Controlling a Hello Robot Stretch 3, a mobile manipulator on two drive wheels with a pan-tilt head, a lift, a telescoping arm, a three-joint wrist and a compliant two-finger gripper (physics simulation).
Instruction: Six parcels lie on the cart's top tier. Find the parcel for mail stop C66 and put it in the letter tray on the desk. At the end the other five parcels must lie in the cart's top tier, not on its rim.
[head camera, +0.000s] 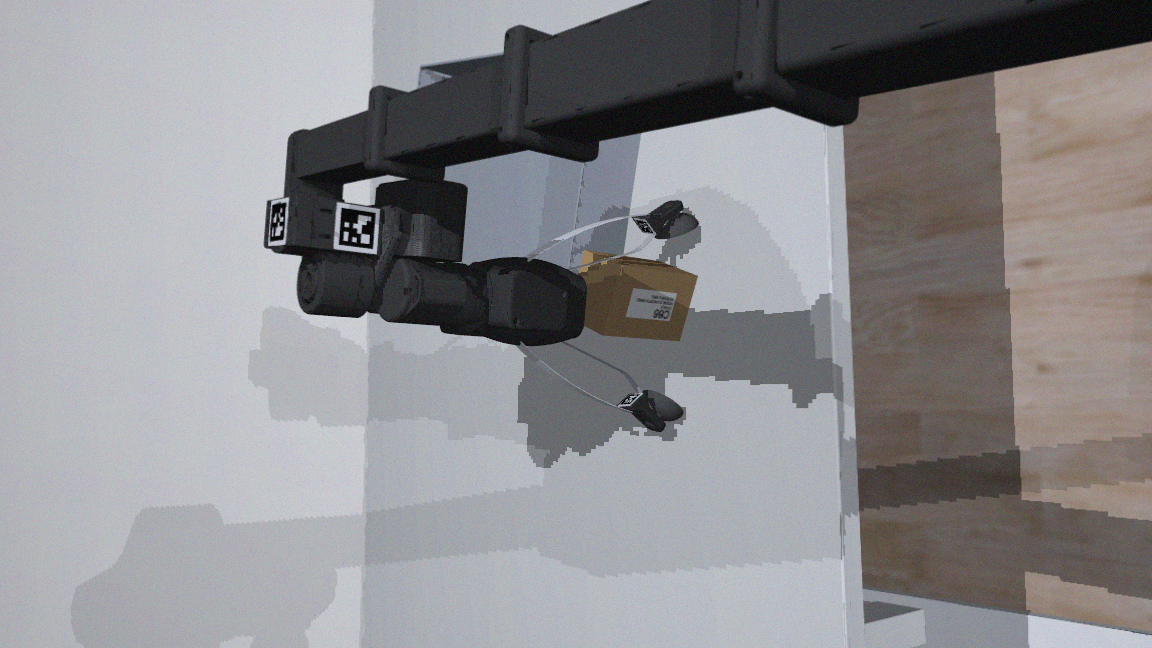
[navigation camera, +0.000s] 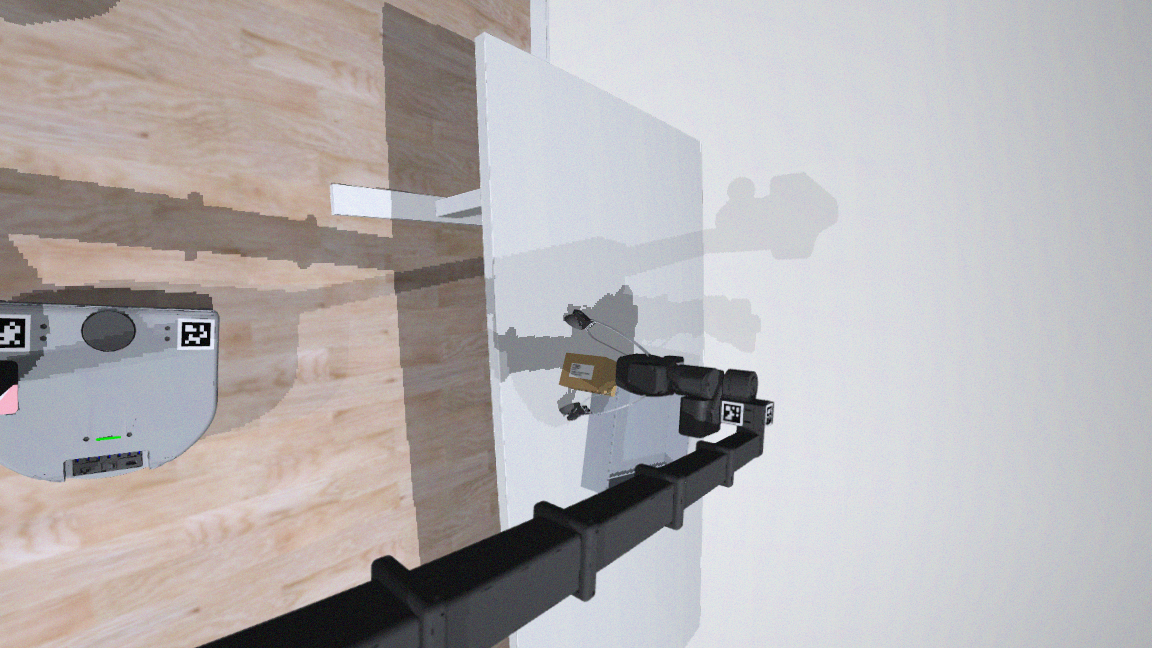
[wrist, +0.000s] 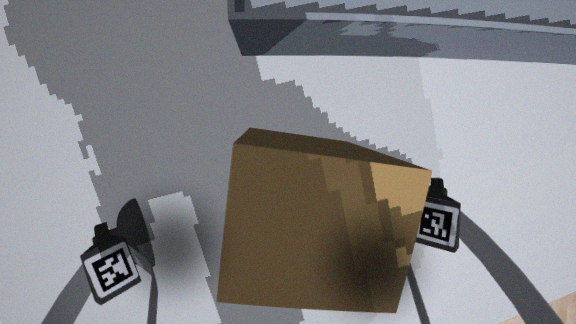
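Where they show: gripper, fingertip midpoint: (head camera: 682, 318) (navigation camera: 564, 363); robot's base, link origin: (navigation camera: 109, 328).
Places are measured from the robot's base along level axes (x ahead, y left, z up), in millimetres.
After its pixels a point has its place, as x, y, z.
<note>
The brown parcel (head camera: 608, 302) {-27, -596, 810} (navigation camera: 600, 376) {-33, -591, 808} (wrist: 285, 225) {-25, -623, 810} stands on the desk; its label reads C66 in the head view. My gripper (head camera: 668, 315) {-21, -599, 720} (navigation camera: 575, 364) {-21, -599, 720} (wrist: 273, 205) {-21, -599, 720} is open, with one finger on each side of the parcel. In the wrist view the right finger is close against the parcel, its pad hidden behind it, and a wide gap lies between the left finger and the parcel. The grey letter tray (head camera: 604, 181) {-143, -676, 756} (navigation camera: 597, 451) {-191, -670, 751} (wrist: 350, 42) {-70, -684, 751} is beside the parcel, partly hidden by my arm in the head and navigation views. The cart and the other five parcels do not show.
The white desk (head camera: 725, 499) {127, -536, 720} (navigation camera: 563, 161) {344, -570, 720} (wrist: 500, 115) {-181, -635, 720} stands against the pale wall (head camera: 185, 402) {120, -1237, 949} (navigation camera: 926, 362) {0, -1249, 1257}. My telescoping arm (head camera: 644, 80) {-93, -290, 1068} (navigation camera: 515, 564) {-84, -172, 1066} reaches over the desk. My base (navigation camera: 161, 386) {-101, -77, 160} is on the wooden floor, apart from the desk's near edge.
</note>
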